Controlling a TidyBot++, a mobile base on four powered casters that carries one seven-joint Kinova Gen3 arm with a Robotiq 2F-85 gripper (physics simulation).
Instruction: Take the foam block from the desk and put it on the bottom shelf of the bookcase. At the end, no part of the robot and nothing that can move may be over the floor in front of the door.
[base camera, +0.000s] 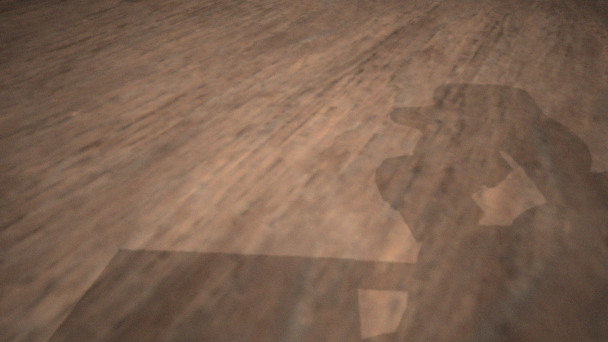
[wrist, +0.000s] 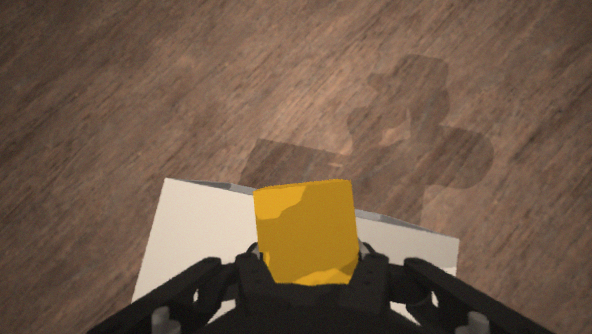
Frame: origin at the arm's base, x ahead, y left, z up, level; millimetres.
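Seen in the pictures: gripper, fingertip midpoint: (wrist: 309, 248).
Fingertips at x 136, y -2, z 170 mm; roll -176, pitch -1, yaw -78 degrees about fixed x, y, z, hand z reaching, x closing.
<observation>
A point is followed by its place in that frame.
The foam block (wrist: 306, 232) @[y 4, x 155, z 208 mm] is yellow-orange and shows in the lower middle of the wrist view. My gripper (wrist: 309, 248) @[y -2, x 136, z 170 mm] is shut on it, with one black finger on each side, and holds it above the robot's base. The lower end of the block is hidden by the gripper. The desk, the bookcase and its bottom shelf, and the door do not show in either view.
The white top of the robot's base (wrist: 200, 225) @[y 169, x 85, z -14 mm] lies below the block in the wrist view. Brown wood-grain floor (base camera: 200, 150) @[y 162, x 508, z -396 mm] (wrist: 150, 90) @[y 656, x 430, z -396 mm] stretches ahead of the base. The shadow of the arm and base falls on it, toward the right in the base camera view.
</observation>
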